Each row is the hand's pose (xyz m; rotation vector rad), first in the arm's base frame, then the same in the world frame.
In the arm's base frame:
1: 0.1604 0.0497 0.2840 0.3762 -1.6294 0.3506
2: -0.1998 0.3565 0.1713 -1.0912 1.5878 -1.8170
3: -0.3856 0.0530 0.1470 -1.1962 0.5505 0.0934
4: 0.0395 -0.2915 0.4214 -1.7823 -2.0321 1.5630
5: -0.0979 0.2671 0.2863 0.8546 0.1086 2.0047
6: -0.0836 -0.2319 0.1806 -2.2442 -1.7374 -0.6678
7: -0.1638 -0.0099 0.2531 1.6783 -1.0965 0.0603
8: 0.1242 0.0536 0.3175 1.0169 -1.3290 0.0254
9: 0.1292 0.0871 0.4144 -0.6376 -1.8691 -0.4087
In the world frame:
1: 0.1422 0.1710 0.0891 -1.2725 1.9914 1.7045
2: -0.1845 0.3657 0.3924 0.9118 1.8085 0.0757
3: -0.1542 0.6428 0.1698 0.9605 -0.2730 -0.2171
4: 0.1437 0.3300 -0.2639 -1.3328 -1.5257 -1.4429
5: -0.1374 0.2673 0.2520 0.7016 -2.6920 1.2502
6: 0.1669 0.5237 -0.0674 -0.5610 0.0972 -2.1933
7: -0.0331 0.4501 0.0575 -1.5224 1.2285 0.4836
8: 0.0969 0.1780 0.0704 -1.6582 1.4737 1.1278
9: 0.0302 0.1084 0.0352 0.7845 -0.9318 -2.6362

